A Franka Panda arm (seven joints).
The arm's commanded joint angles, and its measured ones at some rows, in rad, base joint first. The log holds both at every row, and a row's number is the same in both.
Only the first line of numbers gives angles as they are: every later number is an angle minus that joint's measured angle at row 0.
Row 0, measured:
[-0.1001 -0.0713 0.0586 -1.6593 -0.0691 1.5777 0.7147]
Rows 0 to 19, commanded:
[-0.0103 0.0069 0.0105 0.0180 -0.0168 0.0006 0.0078]
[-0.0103 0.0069 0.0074 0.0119 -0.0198 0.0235 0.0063]
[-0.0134 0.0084 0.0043 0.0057 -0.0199 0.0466 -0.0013]
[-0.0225 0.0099 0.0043 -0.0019 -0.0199 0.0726 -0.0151]
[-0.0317 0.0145 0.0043 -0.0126 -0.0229 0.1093 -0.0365]
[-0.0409 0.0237 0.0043 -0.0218 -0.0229 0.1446 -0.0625]
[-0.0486 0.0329 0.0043 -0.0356 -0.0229 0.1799 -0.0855]
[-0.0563 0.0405 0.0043 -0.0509 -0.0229 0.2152 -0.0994]
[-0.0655 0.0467 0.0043 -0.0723 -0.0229 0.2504 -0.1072]
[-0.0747 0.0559 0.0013 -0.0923 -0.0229 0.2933 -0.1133]
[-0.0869 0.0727 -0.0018 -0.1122 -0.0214 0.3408 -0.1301]
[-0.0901 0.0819 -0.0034 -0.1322 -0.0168 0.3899 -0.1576]
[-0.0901 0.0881 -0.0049 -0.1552 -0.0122 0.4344 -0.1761]
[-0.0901 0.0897 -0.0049 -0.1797 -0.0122 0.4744 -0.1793]
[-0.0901 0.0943 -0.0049 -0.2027 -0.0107 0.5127 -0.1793]
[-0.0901 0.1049 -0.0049 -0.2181 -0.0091 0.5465 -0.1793]
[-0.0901 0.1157 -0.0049 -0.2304 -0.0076 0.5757 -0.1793]
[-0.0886 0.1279 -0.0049 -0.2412 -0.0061 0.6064 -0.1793]
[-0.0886 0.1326 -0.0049 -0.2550 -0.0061 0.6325 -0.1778]
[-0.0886 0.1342 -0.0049 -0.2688 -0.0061 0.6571 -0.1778]
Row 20, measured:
[-0.0855 0.1347 -0.0102 -0.2231 -0.0101 0.5791 -0.1651]
